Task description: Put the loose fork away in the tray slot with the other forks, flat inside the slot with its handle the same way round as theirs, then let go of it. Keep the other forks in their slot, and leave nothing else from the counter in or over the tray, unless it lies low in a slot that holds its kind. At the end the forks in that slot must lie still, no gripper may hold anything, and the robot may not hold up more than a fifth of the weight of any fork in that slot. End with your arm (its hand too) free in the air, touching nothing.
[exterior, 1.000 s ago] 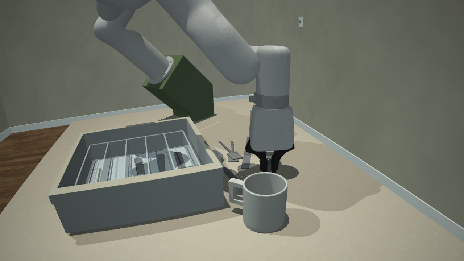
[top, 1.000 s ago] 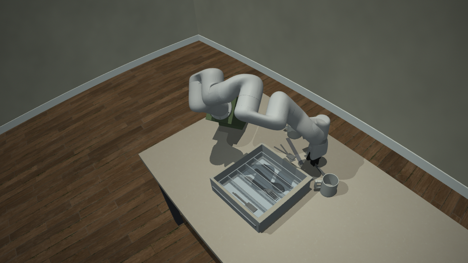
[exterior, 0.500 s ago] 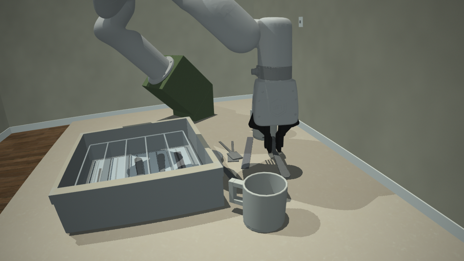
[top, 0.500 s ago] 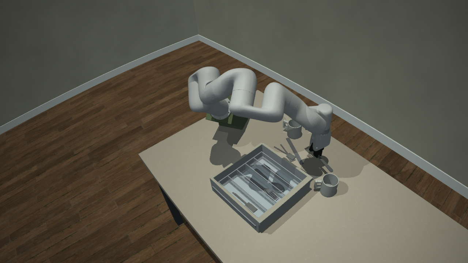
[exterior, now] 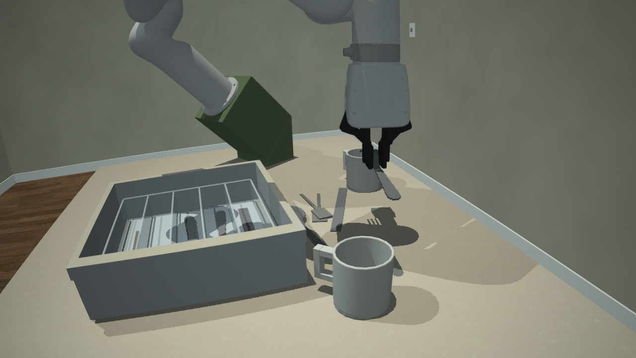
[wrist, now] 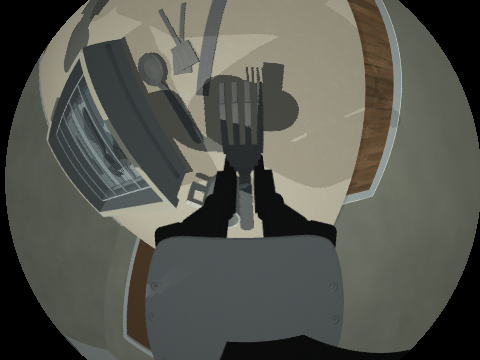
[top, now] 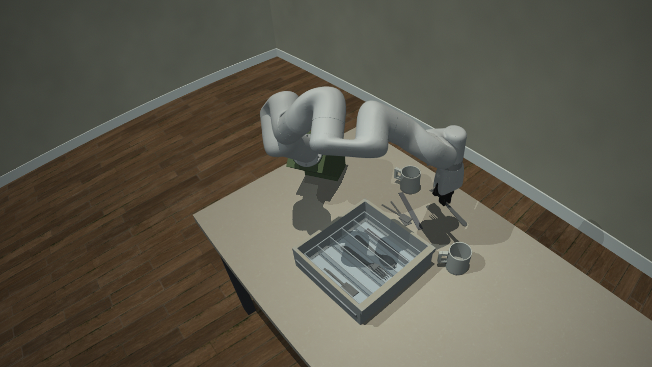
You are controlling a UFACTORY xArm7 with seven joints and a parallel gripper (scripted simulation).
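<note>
My gripper is now 29 cm to the left of the grey cutlery tray, 16 cm past it and 11 cm above it.
</note>
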